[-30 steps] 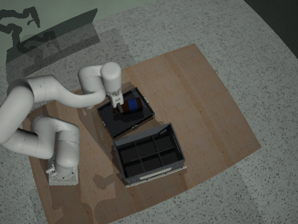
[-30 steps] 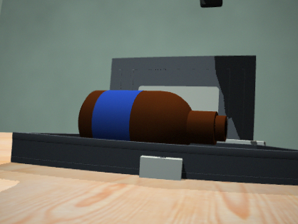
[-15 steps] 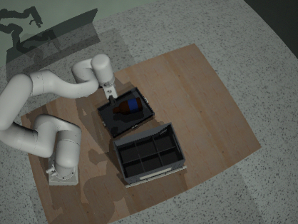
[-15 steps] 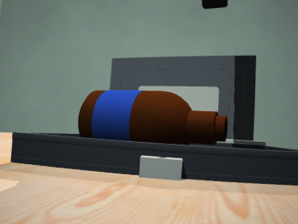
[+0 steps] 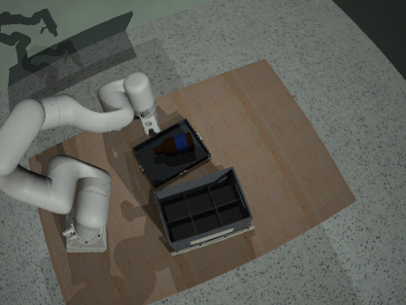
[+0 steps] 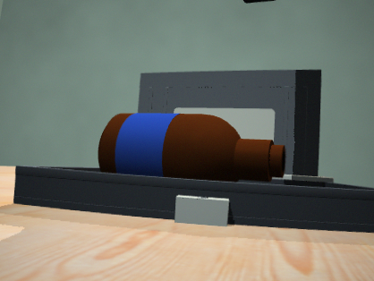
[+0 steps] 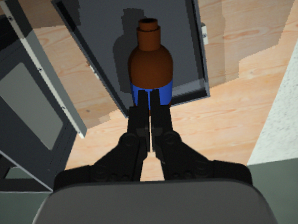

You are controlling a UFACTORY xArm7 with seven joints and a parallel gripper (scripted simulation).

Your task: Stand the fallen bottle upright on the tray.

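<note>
The bottle lies 5 cm ahead of my hand, 2 cm to the right of it and 16 cm below it. The rest, counted from my hand: dark crate (3 cm behind, 30 cm to the right, 12 cm below); tray (3 cm ahead, 2 cm to the right, 19 cm below).
</note>
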